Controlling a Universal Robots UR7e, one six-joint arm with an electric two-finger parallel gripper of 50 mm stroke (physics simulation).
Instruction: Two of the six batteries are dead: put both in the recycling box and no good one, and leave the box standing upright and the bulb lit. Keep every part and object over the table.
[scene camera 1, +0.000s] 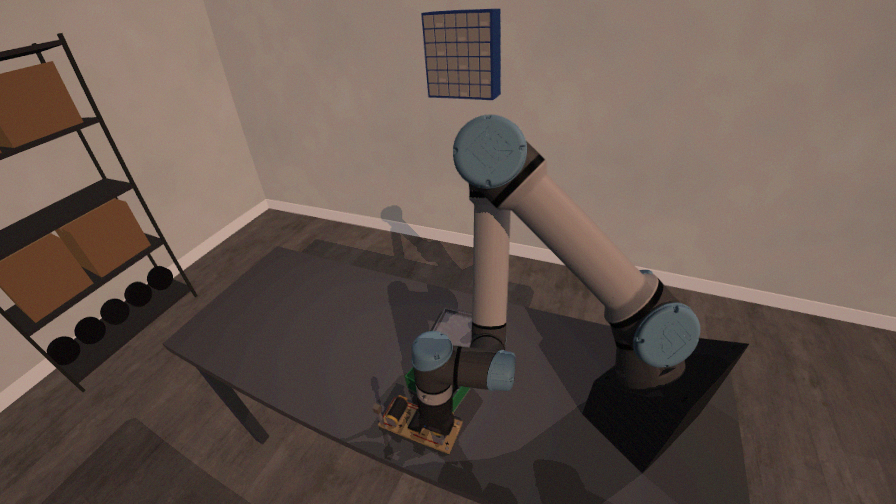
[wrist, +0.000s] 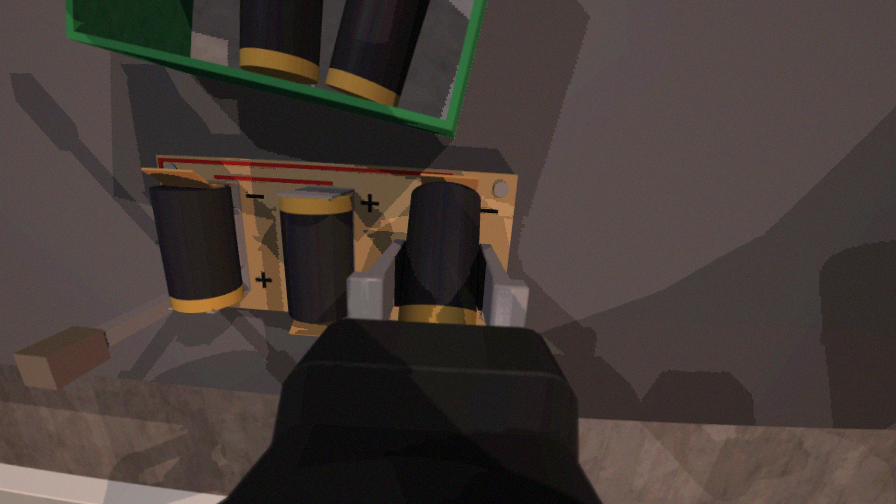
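Note:
In the wrist view a tan battery holder (wrist: 338, 231) holds three dark batteries with gold bands: left (wrist: 195, 247), middle (wrist: 316, 253), right (wrist: 441, 250). My gripper (wrist: 438, 282) straddles the right battery, with both grey fingers against its sides. The green recycling box (wrist: 281, 56) stands just beyond the holder with two batteries (wrist: 325, 43) inside. In the scene view the holder (scene camera 1: 418, 427) lies near the table's front edge. The wrist (scene camera 1: 432, 388) hides the gripper there, and the green box (scene camera 1: 461, 394) peeks out behind it. I cannot see a bulb glowing.
A small brown block (wrist: 59, 357) sits left of the holder near the table's front edge (wrist: 125, 401). A pale flat tray (scene camera 1: 452, 325) lies behind the arm. The robot base (scene camera 1: 651, 363) stands at the table's right. A shelf with boxes (scene camera 1: 68, 206) stands off the table at left.

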